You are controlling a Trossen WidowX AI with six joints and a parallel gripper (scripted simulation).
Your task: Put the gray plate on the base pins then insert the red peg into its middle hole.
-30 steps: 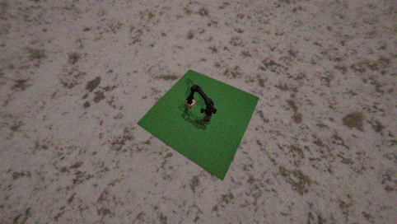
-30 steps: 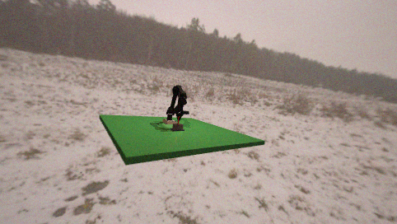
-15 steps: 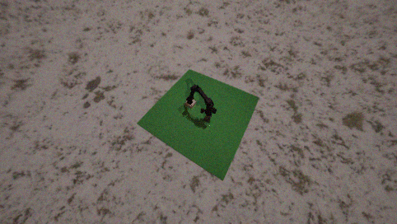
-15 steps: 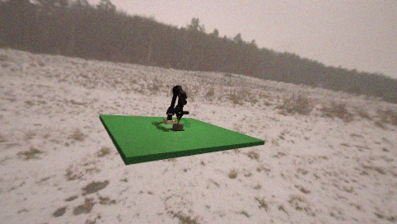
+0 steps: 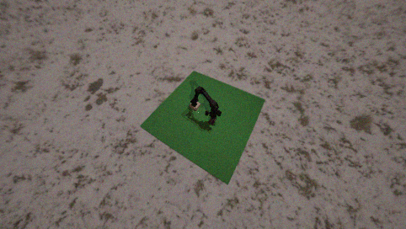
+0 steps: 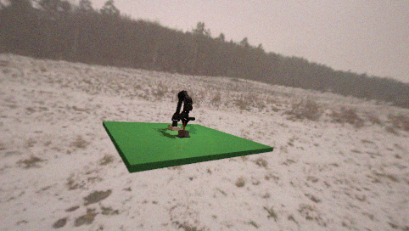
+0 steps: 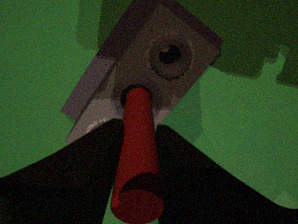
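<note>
Right now the red peg is right at my gripper tip. The rest, counted from my gripper tip: gray plate: 5 cm below; then base: 9 cm below.
</note>
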